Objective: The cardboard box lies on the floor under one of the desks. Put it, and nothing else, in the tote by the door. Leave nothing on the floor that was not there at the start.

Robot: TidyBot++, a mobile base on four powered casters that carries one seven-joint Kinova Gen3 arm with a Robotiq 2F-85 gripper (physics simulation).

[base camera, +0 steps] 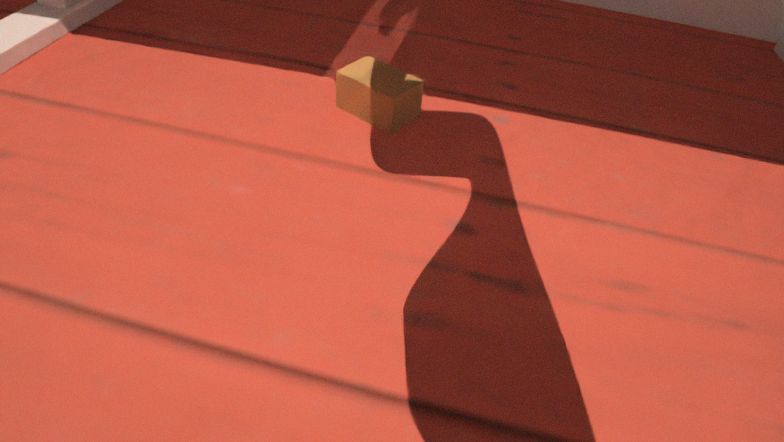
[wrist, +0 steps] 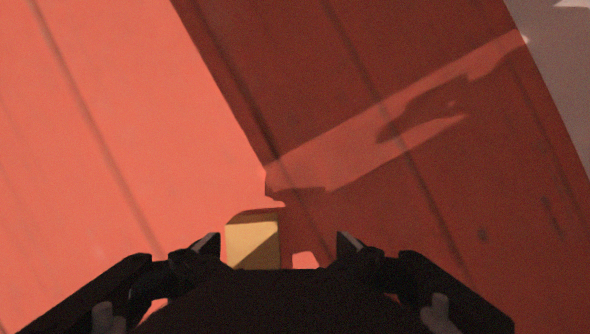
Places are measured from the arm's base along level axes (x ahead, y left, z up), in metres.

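Where they show: gripper, fingertip midpoint: (wrist: 279, 245).
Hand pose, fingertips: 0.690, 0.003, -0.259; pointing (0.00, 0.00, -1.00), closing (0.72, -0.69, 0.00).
Note:
After its pixels a point has its place, as x, y, z.
The cardboard box (base camera: 362, 93) {0.612, 0.007, -0.359} (wrist: 250, 245) {0.645, 0.003, -0.346} is a small tan block lying on the reddish plank floor. In the base camera view it is at the upper middle, at the edge between lit and shaded floor, partly in the arm's shadow. My gripper (wrist: 279, 245) {0.690, 0.003, -0.259} is open, with its fingers wide apart. In the wrist view the box shows between the fingertips, close to the left one, and its near part is hidden by the gripper body. How high the gripper is above the box I cannot tell. The gripper does not show in the base camera view. The tote does not show in either view.
A white desk foot or beam (base camera: 32, 35) {0.750, 0.474, -0.373} stands on the floor at the upper left of the base camera view. A grey wall or panel (base camera: 686, 16) {1.021, -0.622, -0.381} (wrist: 560, 65) {1.151, -0.133, -0.370} borders the floor at the upper right. The arm's dark shadow crosses the floor.

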